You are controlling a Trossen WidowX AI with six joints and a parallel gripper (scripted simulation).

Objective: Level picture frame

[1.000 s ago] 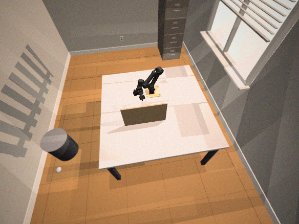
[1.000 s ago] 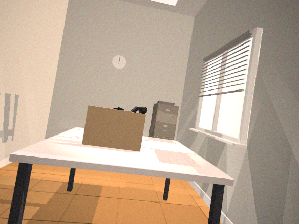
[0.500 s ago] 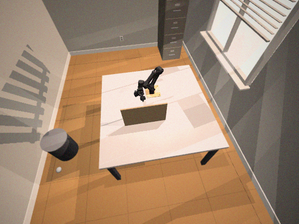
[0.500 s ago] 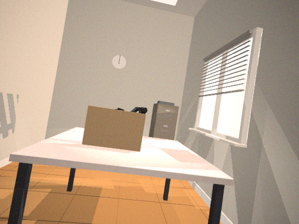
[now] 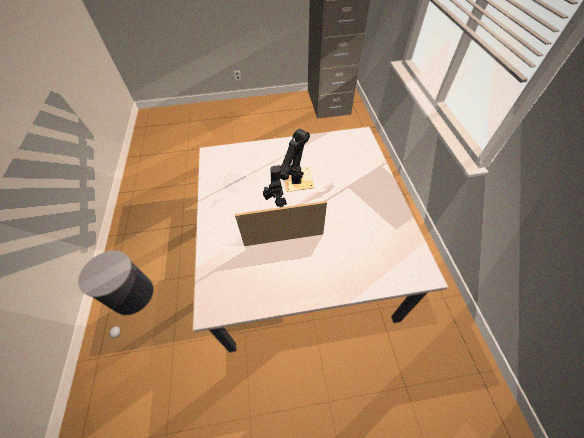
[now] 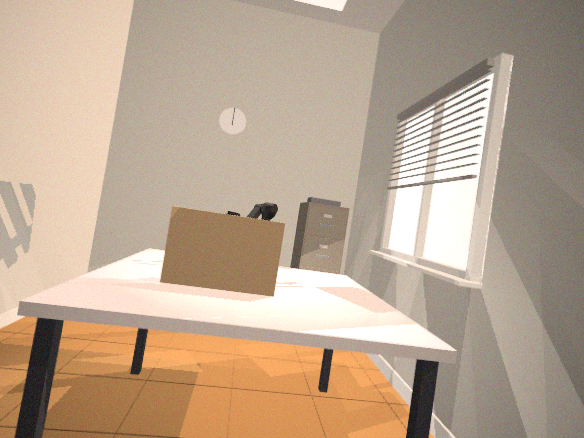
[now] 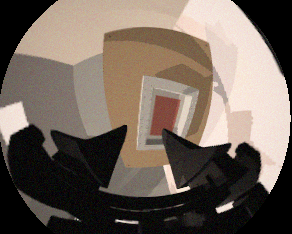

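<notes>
Right now my gripper tip is 6 cm short of the picture frame, 5 cm above it and 1 cm to the right of it. Round my gripper tip: wall board: 7 cm ahead, 6 cm below, 1 cm to the left.
</notes>
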